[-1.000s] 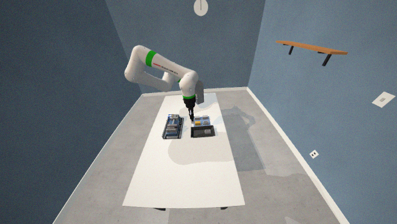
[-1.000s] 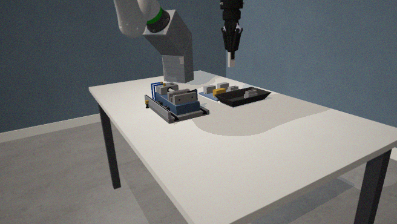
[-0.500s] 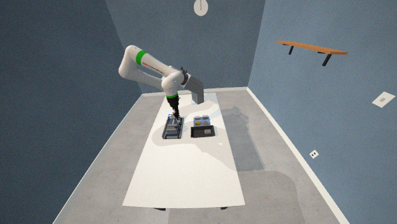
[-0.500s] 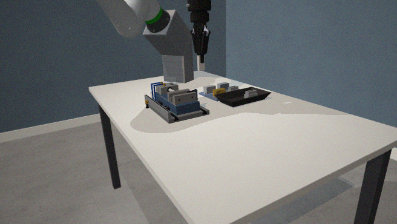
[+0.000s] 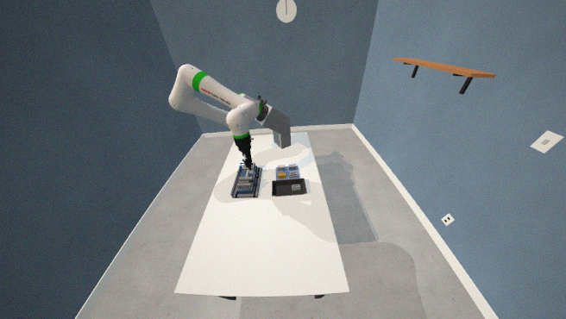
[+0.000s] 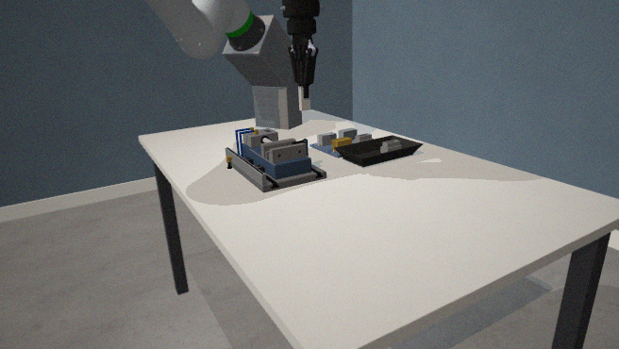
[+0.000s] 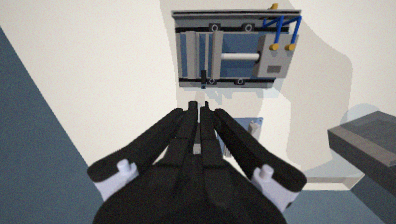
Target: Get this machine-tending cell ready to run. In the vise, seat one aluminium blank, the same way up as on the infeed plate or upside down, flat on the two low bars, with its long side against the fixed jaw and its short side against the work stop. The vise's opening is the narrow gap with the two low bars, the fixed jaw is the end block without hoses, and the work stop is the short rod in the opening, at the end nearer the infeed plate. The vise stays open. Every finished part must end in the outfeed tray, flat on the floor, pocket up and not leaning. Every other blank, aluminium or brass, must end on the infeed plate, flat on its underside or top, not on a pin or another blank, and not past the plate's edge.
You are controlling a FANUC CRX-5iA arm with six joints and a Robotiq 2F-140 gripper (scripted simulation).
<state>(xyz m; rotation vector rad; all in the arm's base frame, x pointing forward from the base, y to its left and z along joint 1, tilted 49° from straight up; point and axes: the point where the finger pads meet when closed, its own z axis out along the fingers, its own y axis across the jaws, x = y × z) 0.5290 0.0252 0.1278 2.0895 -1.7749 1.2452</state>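
Right now the brass blank is 200 mm to the left of my hand, 190 mm below it and 100 mm behind it. The rest, counted from my hand: aluminium blank 190 mm to the left, 190 mm below, 190 mm behind.
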